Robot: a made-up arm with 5 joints. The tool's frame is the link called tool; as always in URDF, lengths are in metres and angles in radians.
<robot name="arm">
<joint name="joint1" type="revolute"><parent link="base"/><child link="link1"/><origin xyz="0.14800 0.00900 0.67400" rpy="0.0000 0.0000 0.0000"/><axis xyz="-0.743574 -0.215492 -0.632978"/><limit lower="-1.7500" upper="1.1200"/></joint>
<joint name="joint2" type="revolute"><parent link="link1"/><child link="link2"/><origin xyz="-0.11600 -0.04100 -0.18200" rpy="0.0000 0.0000 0.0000"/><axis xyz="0 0 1"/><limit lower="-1.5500" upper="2.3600"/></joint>
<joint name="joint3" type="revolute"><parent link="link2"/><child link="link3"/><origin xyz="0.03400 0.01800 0.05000" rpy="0.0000 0.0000 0.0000"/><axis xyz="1 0 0"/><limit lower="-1.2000" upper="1.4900"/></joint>
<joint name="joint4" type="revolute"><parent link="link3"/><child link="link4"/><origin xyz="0.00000 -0.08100 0.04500" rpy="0.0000 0.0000 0.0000"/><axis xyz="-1 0 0"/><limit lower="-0.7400" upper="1.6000"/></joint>
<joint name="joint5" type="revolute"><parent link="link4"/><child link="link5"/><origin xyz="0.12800 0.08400 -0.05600" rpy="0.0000 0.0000 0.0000"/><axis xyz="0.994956 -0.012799 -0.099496"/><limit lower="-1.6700" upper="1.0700"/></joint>
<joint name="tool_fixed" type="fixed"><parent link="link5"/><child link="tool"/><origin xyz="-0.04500 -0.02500 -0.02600" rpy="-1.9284 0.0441 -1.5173"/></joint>
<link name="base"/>
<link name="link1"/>
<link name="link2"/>
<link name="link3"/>
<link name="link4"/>
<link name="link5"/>
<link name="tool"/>
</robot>
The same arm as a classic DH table. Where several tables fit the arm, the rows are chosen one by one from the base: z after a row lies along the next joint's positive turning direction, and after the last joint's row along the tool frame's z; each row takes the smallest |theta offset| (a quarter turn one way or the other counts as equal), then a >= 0, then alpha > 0; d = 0 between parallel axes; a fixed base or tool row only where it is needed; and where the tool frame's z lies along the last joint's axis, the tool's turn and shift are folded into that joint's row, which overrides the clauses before.
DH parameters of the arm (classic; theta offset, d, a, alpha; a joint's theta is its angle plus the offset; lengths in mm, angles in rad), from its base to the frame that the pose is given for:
base (fixed): -1.2887 555.7 32.6 2.2562
joint1: 0 -28.2 7.1 -2.2562
joint2: -0.2821 -31.6 -18 -1.5708
joint3: -0.5071 0 92.7 3.1416
joint4: -0.3792 282.6 -90.5 3.0411
joint5: 0.4236 327 33.3 -0.2698
tool (fixed): -0.2669 80.9 0 0
Joint limits (rad, base to tool): -1.75..1.12 -1.55..2.36 -1.2..1.49 -0.74..1.6 -1.67..1.07

